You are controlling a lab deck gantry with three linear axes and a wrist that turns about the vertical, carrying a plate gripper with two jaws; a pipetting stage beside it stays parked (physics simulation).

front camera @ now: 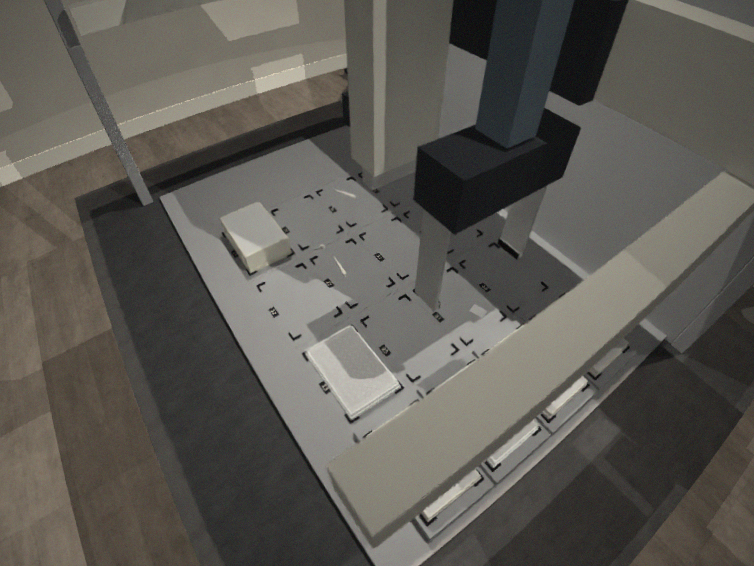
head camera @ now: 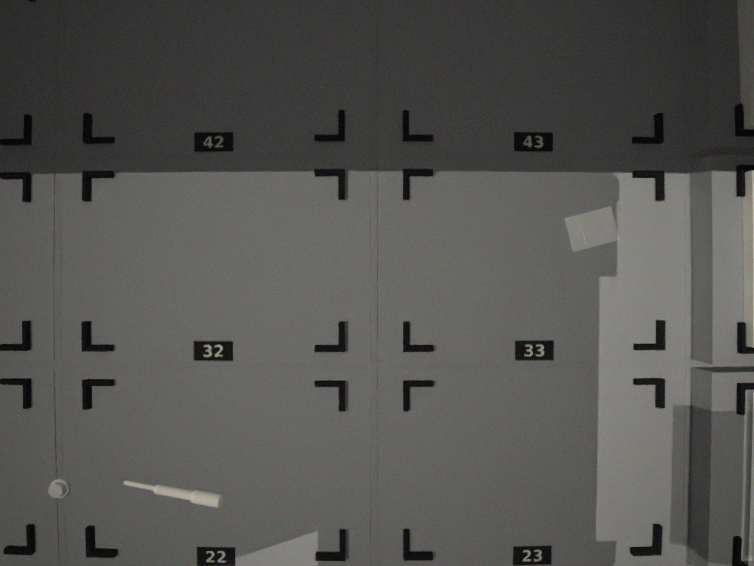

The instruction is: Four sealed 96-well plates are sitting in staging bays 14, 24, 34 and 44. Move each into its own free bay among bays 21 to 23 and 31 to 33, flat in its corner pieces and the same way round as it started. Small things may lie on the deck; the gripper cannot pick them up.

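Places are measured from the robot's base along level axes (x ahead, y left, z up), in centimetres.
Where they show: gripper, fingertip midpoint: (front camera: 470, 273); robot's base, origin of the base link: (front camera: 224, 233).
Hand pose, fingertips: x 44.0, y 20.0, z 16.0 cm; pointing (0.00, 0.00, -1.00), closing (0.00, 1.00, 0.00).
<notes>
Things, the pixels of their centre, and the offset from my fingertips. "*": a spot on its surface instead.
- bay 14's plate, body centre: (front camera: 422, 456) dx +11.6, dy -15.7, dz -13.8 cm
- bay 24's plate, body centre: (front camera: 483, 409) dx +11.6, dy -5.0, dz -13.8 cm
- bay 34's plate, body centre: (front camera: 536, 368) dx +11.6, dy +5.7, dz -13.8 cm
- bay 44's plate, body centre: (front camera: 580, 331) dx +11.6, dy +16.4, dz -13.8 cm
- white plate-like block, body centre: (front camera: 351, 368) dx -4.8, dy -15.7, dz -15.3 cm
- taller cream box, body centre: (front camera: 254, 235) dx -37.6, dy -15.7, dz -13.9 cm
- tip, surface spot: (head camera: 173, 492) (front camera: 340, 265) * dx -23.1, dy -6.0, dz -15.5 cm
- cap, body centre: (head camera: 58, 489) (front camera: 322, 246) dx -29.4, dy -6.1, dz -15.8 cm
- square, surface spot: (head camera: 591, 229) (front camera: 478, 310) * dx -1.9, dy +7.3, dz -15.9 cm
Four pale sealed plates sit in the staging bays, partly hidden by the beam in the front view: bay 14's plate (front camera: 451, 495), bay 24's plate (front camera: 514, 444) (head camera: 748, 475), bay 34's plate (front camera: 566, 397) (head camera: 749, 255) and bay 44's plate (front camera: 609, 358). My gripper (front camera: 470, 277) is open, its two jaws far apart with no plate between them, raised over the right-hand part of the deck. The jaws do not show in the head view. No plate shows in bays 22, 23, 32 or 33.
A white plate-like block (front camera: 352, 372) sits in bay 13, a taller cream box (front camera: 257, 234) in bay 11. A tip (front camera: 339, 266) (head camera: 173, 492) lies in bay 22, a cap (front camera: 321, 246) (head camera: 58, 488) beside it, another tip (front camera: 345, 193) in bay 31, a square (front camera: 478, 310) (head camera: 591, 229) in bay 33. A beam (front camera: 517, 389) spans the front.
</notes>
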